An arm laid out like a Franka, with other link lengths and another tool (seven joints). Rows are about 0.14 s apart.
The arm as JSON. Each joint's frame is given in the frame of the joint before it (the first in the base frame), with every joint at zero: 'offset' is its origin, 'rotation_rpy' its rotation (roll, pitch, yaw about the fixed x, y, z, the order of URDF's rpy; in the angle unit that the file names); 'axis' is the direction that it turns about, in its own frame. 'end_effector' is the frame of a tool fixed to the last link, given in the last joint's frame.
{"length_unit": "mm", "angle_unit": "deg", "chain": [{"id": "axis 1", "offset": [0.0, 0.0, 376.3], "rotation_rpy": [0.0, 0.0, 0.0], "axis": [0.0, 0.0, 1.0]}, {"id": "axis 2", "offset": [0.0, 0.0, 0.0], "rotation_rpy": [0.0, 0.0, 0.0], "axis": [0.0, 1.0, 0.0]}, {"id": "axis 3", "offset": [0.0, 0.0, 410.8], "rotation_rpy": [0.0, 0.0, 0.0], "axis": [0.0, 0.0, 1.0]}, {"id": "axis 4", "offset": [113.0, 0.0, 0.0], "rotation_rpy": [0.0, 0.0, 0.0], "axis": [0.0, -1.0, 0.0]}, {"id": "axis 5", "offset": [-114.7, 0.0, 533.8], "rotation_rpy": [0.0, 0.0, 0.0], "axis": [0.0, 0.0, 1.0]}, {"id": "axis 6", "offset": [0.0, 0.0, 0.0], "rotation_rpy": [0.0, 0.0, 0.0], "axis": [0.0, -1.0, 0.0]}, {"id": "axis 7", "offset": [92.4, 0.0, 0.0], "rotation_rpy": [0.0, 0.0, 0.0], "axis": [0.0, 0.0, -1.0]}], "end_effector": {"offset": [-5.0, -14.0, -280.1], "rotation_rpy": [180.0, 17.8, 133.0]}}
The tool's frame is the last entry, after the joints.
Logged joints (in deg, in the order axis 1, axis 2, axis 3, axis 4, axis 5, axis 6, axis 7), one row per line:
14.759 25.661 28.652 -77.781 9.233 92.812 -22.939
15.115 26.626 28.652 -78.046 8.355 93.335 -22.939
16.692 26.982 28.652 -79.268 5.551 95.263 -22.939
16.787 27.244 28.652 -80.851 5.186 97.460 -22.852
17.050 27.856 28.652 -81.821 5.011 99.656 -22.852
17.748 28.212 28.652 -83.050 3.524 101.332 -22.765
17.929 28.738 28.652 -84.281 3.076 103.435 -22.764
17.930 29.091 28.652 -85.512 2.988 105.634 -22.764
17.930 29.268 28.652 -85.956 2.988 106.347 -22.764
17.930 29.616 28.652 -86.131 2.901 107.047 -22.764
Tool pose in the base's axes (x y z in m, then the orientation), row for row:
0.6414 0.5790 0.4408 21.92 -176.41 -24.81
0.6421 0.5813 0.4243 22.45 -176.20 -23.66
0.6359 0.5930 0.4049 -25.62 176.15 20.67
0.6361 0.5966 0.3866 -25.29 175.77 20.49
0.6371 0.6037 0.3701 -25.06 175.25 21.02
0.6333 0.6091 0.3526 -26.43 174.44 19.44
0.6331 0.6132 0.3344 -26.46 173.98 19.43
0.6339 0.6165 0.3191 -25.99 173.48 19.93
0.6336 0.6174 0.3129 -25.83 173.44 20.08
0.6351 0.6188 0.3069 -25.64 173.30 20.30
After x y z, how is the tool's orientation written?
As a rotation vector, in degrees.
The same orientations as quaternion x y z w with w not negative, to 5 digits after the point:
0.12212 -0.98283 -0.13822 0.00445
0.12528 -0.98327 -0.13203 0.00704
-0.14297 0.98296 0.11534 0.00699
-0.14147 0.98323 0.11462 0.01084
-0.14055 0.98291 0.11789 0.01504
-0.14887 0.98253 0.10950 0.02183
-0.14940 0.98233 0.10971 0.02574
-0.14715 0.98219 0.11284 0.03015
-0.14628 0.98221 0.11372 0.03055
-0.14531 0.98216 0.11505 0.03177

